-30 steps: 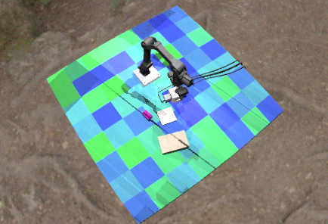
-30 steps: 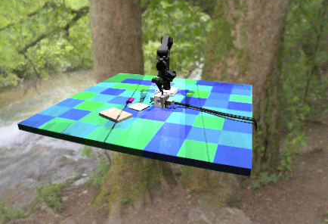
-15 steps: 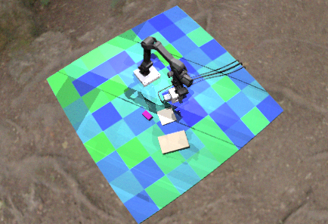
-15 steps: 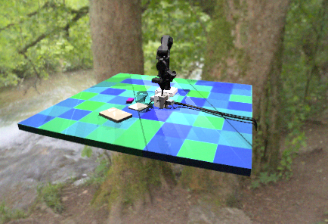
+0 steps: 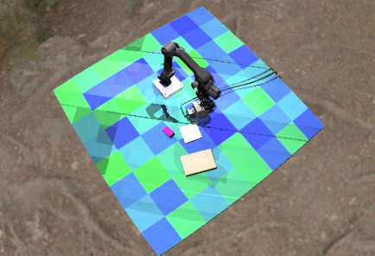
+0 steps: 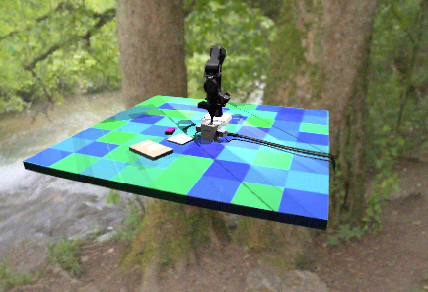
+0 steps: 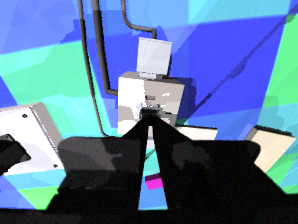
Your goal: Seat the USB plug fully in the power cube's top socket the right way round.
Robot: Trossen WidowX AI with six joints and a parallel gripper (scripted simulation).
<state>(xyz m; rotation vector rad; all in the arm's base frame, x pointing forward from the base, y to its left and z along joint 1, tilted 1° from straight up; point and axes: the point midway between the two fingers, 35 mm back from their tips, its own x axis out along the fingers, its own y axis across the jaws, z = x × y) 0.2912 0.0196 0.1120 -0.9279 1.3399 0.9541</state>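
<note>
Right now my gripper tip is 10 mm to the left of the USB socket and 40 mm above it. The rest, counted from my gripper tip: small magenta block (40 mm behind, 240 mm to the right, 100 mm below); then dark USB plug (20 mm below); then white flat pad (60 mm ahead, 150 mm to the right, 100 mm below).
</note>
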